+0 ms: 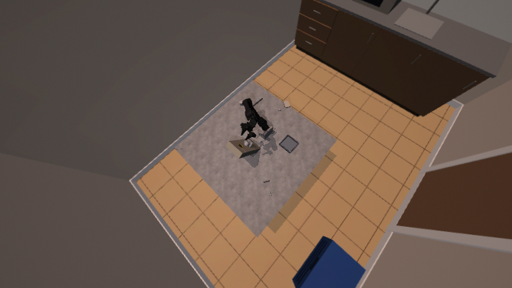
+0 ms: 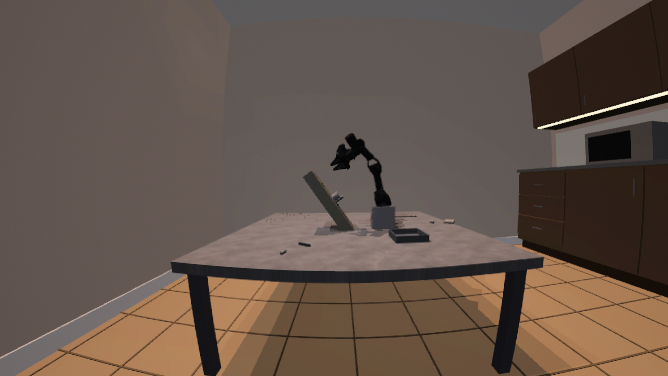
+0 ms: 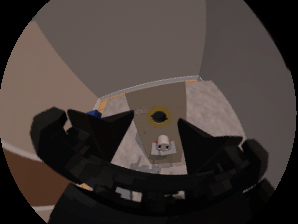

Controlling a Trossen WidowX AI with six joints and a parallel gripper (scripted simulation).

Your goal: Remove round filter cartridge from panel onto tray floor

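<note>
Right now the round filter cartridge is 170 mm below my gripper tip and 20 mm behind it. From my gripper tip the other things lie so: dark square tray 390 mm behind, 340 mm below, 250 mm to the left; then tan service panel 190 mm below, 20 mm ahead; then small tan block 750 mm behind, 350 mm below, 140 mm to the right.
</note>
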